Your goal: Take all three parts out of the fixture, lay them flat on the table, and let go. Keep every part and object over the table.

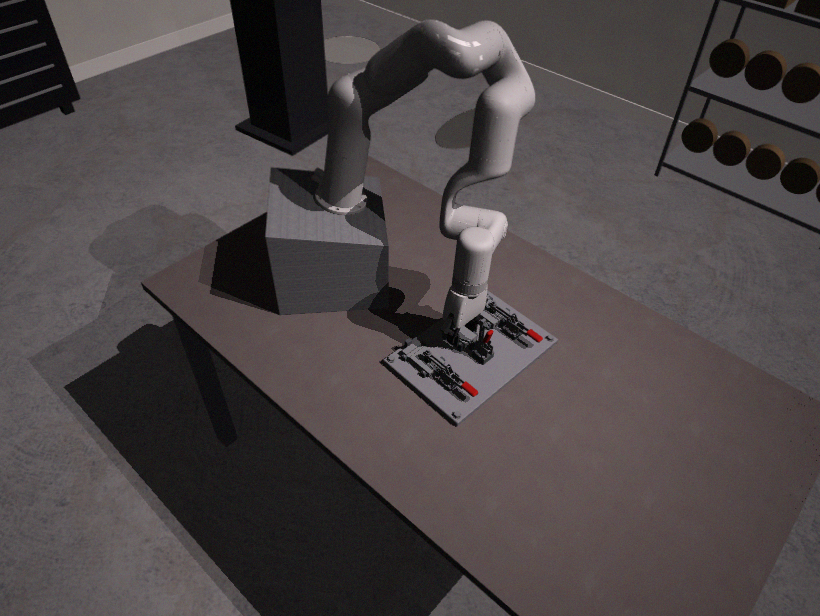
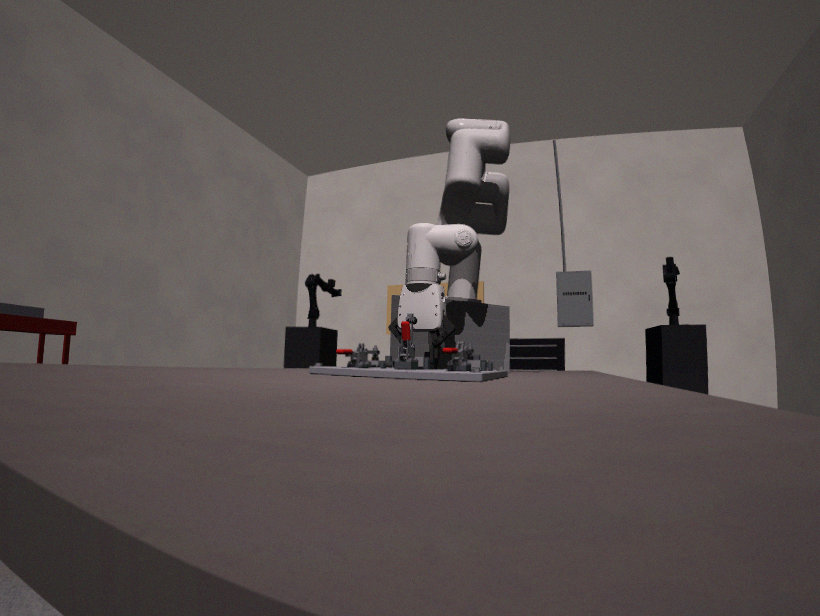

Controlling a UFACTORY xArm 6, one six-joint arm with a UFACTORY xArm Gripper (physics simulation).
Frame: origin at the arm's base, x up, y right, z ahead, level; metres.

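Seen in the pictures: gripper, fingertip midpoint: (image 1: 461, 336) (image 2: 419, 363); arm's base at its link origin: (image 1: 340, 199) (image 2: 461, 301).
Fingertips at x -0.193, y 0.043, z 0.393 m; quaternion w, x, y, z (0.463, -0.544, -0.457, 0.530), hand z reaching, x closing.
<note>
Offsets run from my fingertips to a thing's middle. "spot": to the spot under its first point. Level surfaces: height alone.
The grey fixture plate @(dz +0.036, dx -0.020, dy +0.007 m) (image 1: 507, 368) (image 2: 408, 373) lies on the brown table @(dx -0.028 m) (image 1: 591, 465) (image 2: 408, 501), near the middle. It carries three dark toggle clamps with red handles: one at the front @(spot: dz +0.105, dx +0.022, dy +0.134 m) (image 1: 469, 389), one at the right (image 1: 535, 335), and one with its handle upright in the middle (image 1: 488, 335) (image 2: 405, 330). My gripper (image 1: 461, 333) (image 2: 422, 350) points straight down into the back of the fixture. Its fingers are closed on a dark part seated there. The part is small and mostly hidden by the fingers and clamps.
The arm's grey base block (image 1: 322, 269) stands on the table behind and left of the fixture. A black column (image 1: 279, 67) and a wire shelf (image 1: 688, 92) stand on the floor beyond the table.
</note>
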